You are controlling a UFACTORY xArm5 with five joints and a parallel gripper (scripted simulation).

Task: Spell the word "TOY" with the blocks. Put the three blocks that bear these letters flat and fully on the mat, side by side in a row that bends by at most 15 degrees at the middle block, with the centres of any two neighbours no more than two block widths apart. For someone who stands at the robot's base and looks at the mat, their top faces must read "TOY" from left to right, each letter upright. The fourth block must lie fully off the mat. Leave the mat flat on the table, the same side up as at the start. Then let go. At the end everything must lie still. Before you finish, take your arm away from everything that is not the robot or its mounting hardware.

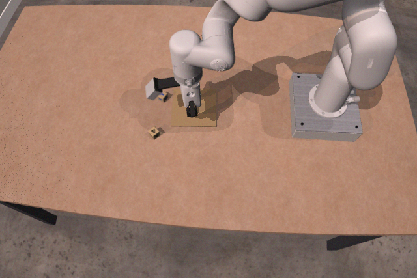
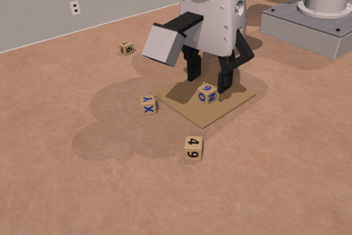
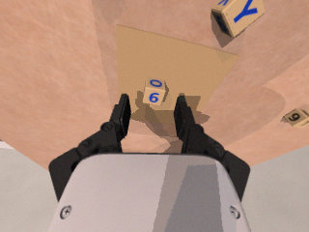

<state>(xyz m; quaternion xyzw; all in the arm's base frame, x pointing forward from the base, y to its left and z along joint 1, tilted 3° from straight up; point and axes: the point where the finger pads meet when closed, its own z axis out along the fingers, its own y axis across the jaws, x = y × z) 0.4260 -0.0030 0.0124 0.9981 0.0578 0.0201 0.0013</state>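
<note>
My hand is 4 cm above the O block. From my hand the other things lie so: tan mat 5 cm below, 2 cm to the right, 1 cm behind; T block 28 cm to the right, 4 cm below, 2 cm behind.
</note>
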